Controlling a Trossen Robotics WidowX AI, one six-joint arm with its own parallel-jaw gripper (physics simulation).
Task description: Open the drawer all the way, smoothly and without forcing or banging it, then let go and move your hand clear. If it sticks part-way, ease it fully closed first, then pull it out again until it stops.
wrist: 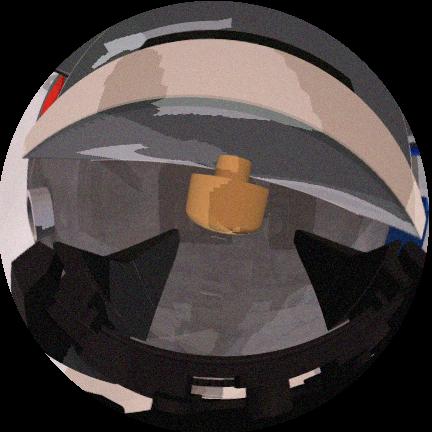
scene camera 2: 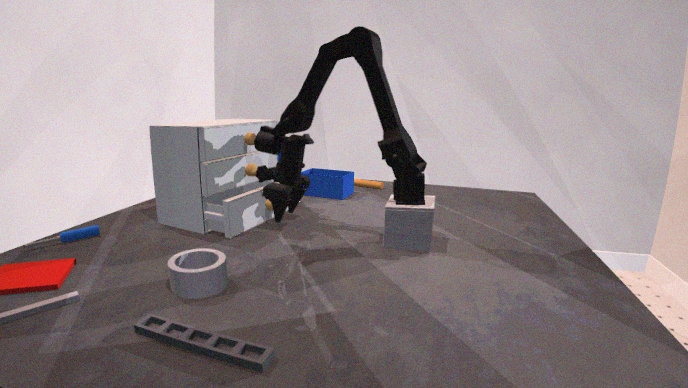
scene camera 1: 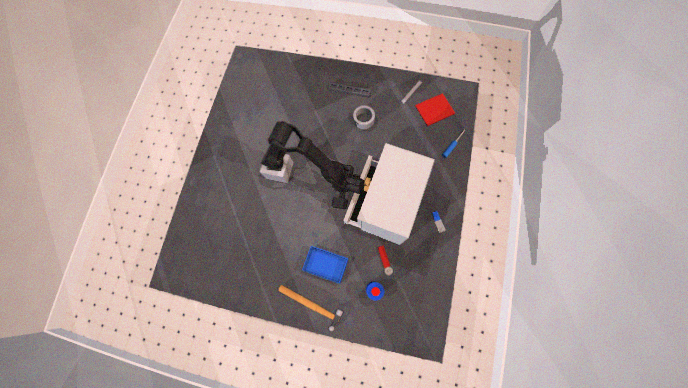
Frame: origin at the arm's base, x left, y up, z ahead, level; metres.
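Seen in the pictures: gripper, between the fingertips: [wrist: 239, 235] [scene camera 2: 284, 217] [scene camera 1: 346, 191]; arm's base, origin of its link: [scene camera 2: 410, 200] [scene camera 1: 275, 163].
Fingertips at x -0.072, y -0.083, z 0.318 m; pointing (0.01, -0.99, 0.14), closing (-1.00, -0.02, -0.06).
Observation:
Offsets run from my fingertips to a thing's top centre.
A white and grey cabinet @(dz +0.185, dx -0.031, dy +0.244 m) [scene camera 1: 397, 187] [scene camera 2: 175, 175] has three stacked drawers. Its bottom drawer [scene camera 2: 244, 218] [wrist: 215, 70] stands partly out, and the two upper ones look shut. An orange knob @(dz +0.030, dx +0.009, dy +0.052 m) [scene camera 2: 269, 204] [wrist: 227, 202] is on the bottom drawer's front, partly hidden in scene camera 2. My gripper [scene camera 2: 285, 215] [wrist: 239, 235] is open and points down at the drawer front. In the wrist view the knob lies just ahead of the fingertips, sideways between them, with a gap on both sides. The fingertips are hidden in scene camera 1.
Orange knobs of the middle [scene camera 2: 251, 170] and top [scene camera 2: 249, 139] drawers are close to my wrist parts. A grey ring @(dz +0.042, dx +0.367, dy +0.034 m) [scene camera 1: 364, 117] [scene camera 2: 198, 273] stands beside the cabinet. A blue tray @(dz -0.047, dx -0.327, dy +0.061 m) [scene camera 1: 325, 264] [scene camera 2: 328, 183], a hammer @(dz -0.102, dx -0.501, dy +0.012 m) [scene camera 1: 306, 302] and a red cylinder @(dz +0.196, dx -0.282, dy +0.019 m) [scene camera 1: 384, 259] lie on its other side.

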